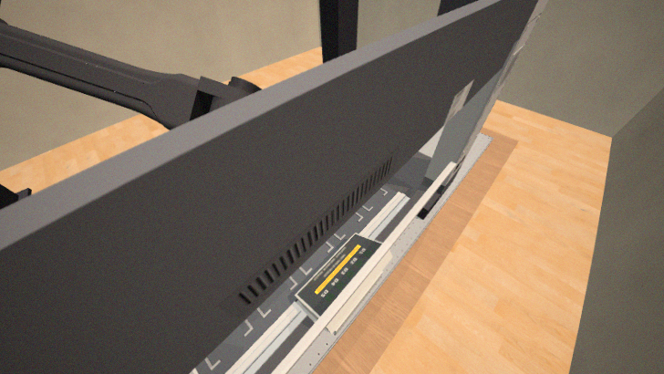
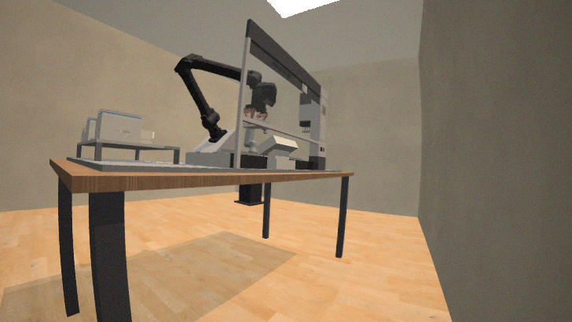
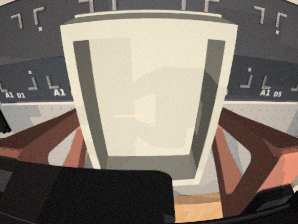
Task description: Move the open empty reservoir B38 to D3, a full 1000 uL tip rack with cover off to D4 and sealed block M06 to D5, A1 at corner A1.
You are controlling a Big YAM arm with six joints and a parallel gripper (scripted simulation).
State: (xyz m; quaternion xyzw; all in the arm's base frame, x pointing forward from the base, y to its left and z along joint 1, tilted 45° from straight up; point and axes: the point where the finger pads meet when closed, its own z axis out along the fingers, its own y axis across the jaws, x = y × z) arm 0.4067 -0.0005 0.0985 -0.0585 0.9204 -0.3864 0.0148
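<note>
Right now the cream one-well reservoir is 1 cm below my hand. From my hand the other things lie so: regrip nest rg: 22 cm below, 16 cm behind, 2 cm to the right; then rg label: 21 cm below, 16 cm behind, 2 cm to the right; then gantry beam: 29 cm above, 18 cm ahead, 6 cm to the left.
</note>
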